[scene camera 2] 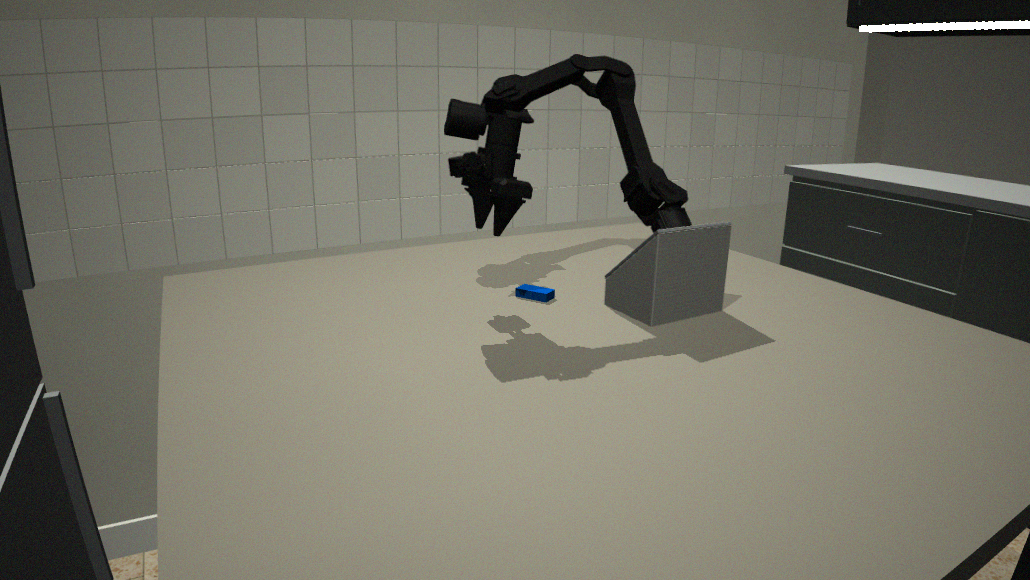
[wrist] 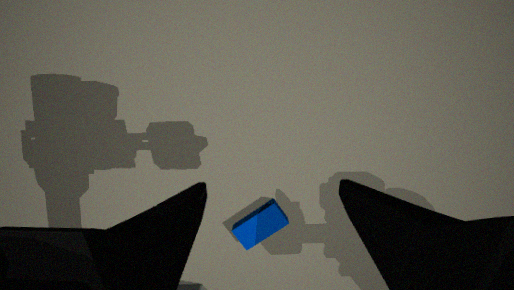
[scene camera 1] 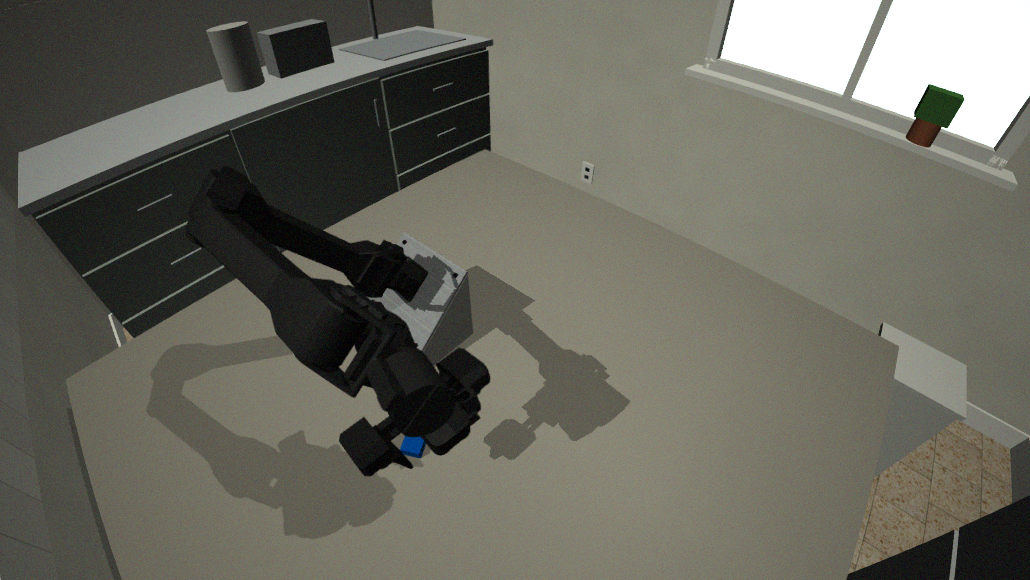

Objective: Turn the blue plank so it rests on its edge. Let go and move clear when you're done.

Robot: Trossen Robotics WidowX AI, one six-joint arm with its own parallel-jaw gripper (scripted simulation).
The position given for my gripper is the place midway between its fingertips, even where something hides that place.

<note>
In view: my gripper (scene camera 1: 435, 445) and a blue plank (wrist: 269, 218).
My gripper also shows in scene camera 2 (scene camera 2: 487, 232) and in the wrist view (wrist: 273, 188).
</note>
